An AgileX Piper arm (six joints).
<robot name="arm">
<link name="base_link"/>
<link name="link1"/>
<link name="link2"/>
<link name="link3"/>
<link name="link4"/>
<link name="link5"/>
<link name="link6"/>
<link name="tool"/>
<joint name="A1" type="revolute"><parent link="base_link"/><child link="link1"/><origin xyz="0 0 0.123"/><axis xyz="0 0 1"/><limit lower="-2.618" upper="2.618"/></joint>
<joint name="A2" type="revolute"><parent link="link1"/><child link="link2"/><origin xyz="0 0 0" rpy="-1.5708 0 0"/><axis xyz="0 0 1"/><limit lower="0" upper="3.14"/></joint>
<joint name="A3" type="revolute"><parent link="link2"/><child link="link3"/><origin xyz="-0.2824 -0.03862 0"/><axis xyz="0 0 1"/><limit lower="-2.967" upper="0"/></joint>
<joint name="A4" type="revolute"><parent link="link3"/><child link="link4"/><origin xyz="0.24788 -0.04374 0" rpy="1.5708 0 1.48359"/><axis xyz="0 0 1"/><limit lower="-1.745" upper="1.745"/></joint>
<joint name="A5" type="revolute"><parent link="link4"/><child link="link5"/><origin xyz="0 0 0" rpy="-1.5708 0 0"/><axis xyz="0 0 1"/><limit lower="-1.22" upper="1.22"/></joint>
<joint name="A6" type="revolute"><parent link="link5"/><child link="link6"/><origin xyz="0 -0.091 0" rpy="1.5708 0 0"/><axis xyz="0 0 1"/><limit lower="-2.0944" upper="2.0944"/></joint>
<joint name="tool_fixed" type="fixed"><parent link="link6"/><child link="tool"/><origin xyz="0 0 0"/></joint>
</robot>
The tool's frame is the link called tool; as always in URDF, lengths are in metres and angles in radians.
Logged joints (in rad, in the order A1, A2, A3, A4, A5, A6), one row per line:
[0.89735, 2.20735, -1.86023, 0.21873, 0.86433, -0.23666]
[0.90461, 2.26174, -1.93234, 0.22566, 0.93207, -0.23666]
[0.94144, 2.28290, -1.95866, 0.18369, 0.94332, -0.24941]
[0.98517, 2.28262, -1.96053, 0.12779, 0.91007, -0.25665]
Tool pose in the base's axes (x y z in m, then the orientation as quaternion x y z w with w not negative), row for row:
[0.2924, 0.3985, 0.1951, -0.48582, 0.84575, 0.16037, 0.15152]
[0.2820, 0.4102, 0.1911, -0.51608, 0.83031, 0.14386, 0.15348]
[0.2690, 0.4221, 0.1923, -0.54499, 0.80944, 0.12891, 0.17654]
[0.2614, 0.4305, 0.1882, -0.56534, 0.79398, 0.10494, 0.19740]
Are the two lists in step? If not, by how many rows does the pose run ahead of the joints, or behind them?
The pose runs 1 row ahead of the joints: the pose in row i belongs to the joints in row i + 1.
